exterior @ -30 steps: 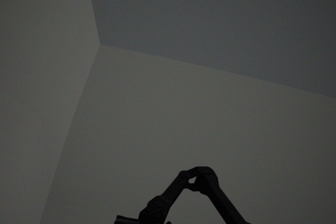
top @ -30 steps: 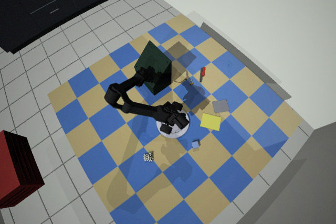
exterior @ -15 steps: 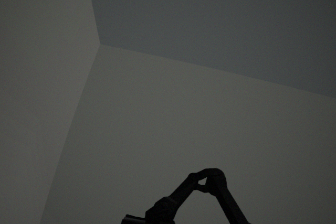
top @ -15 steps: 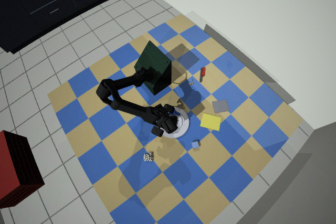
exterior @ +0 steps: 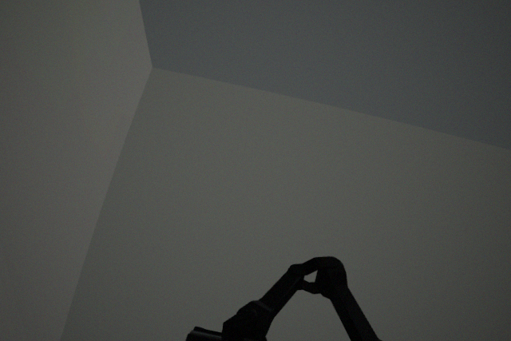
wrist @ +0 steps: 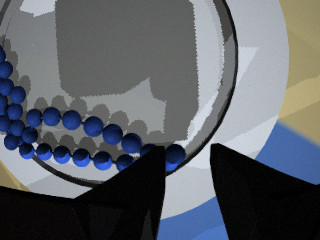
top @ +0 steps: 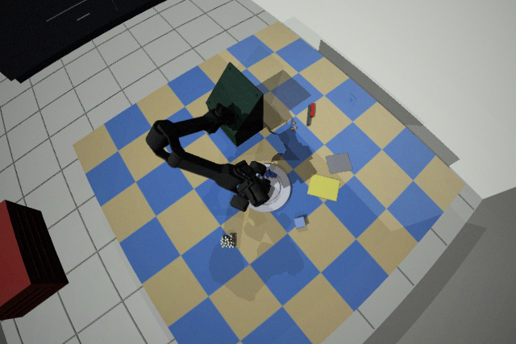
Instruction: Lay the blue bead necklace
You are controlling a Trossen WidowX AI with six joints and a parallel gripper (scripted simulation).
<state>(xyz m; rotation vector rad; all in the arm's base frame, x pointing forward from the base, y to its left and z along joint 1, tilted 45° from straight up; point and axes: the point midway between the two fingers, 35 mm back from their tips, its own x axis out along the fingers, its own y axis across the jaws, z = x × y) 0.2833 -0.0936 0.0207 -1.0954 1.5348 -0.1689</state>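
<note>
Right now my gripper tip is 6 cm to the right of the round white bead board, 1 cm short of it and 1 cm above it. Also, from my gripper tip: small blue cube (20 cm ahead, 10 cm to the left, 1 cm below); grey square (38 cm to the left, 9 cm ahead, 2 cm below); yellow pad (26 cm to the left, 14 cm ahead, 2 cm below).
</note>
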